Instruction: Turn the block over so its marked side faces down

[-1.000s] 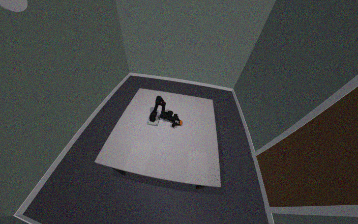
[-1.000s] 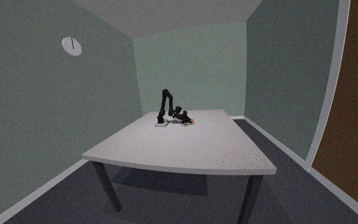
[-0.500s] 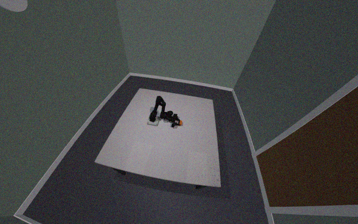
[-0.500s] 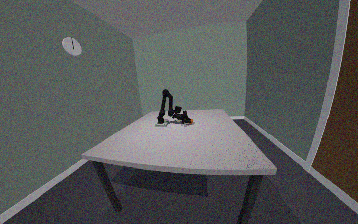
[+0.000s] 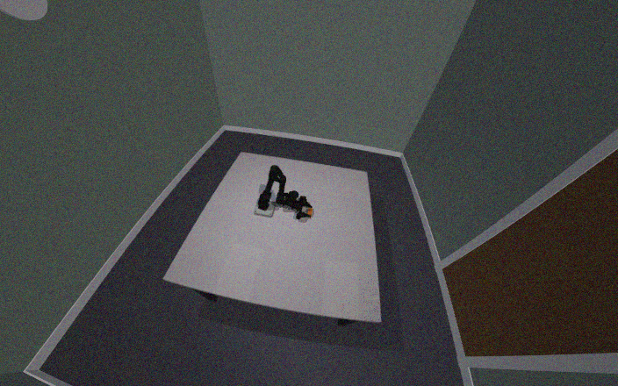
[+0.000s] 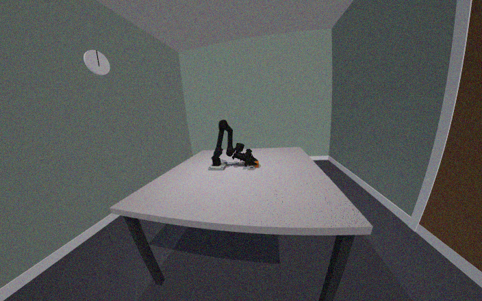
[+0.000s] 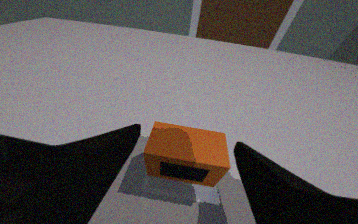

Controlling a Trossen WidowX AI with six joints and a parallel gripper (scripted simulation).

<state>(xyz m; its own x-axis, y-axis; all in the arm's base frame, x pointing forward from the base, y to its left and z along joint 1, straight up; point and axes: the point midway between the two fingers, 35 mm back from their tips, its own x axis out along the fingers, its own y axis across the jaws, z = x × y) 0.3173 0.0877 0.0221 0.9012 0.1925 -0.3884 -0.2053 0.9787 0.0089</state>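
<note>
My gripper tip is 2 cm past the orange block and 1 cm above it.
</note>
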